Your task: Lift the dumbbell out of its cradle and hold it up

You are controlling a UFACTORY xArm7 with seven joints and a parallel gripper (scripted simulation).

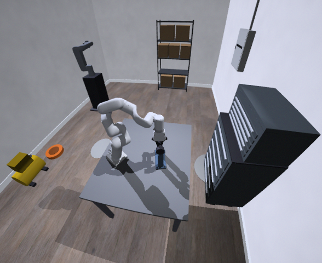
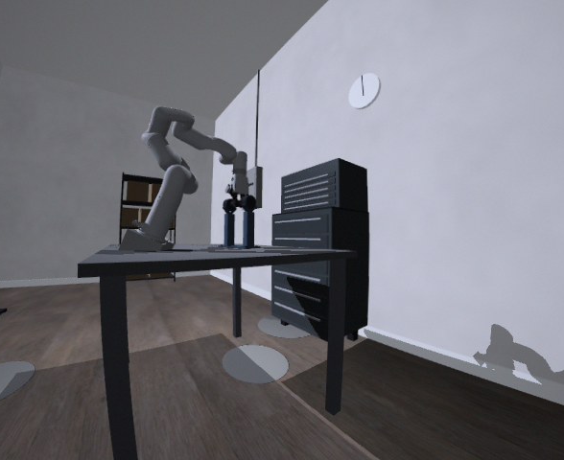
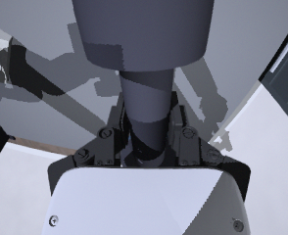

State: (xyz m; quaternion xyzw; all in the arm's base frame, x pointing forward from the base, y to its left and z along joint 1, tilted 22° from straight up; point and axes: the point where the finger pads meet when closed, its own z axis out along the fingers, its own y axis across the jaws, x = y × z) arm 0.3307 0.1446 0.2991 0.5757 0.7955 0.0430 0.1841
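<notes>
Right now my hand is 130 mm above the blue cradle. Also, from my hand: dark dumbbell (right at my hand).
</notes>
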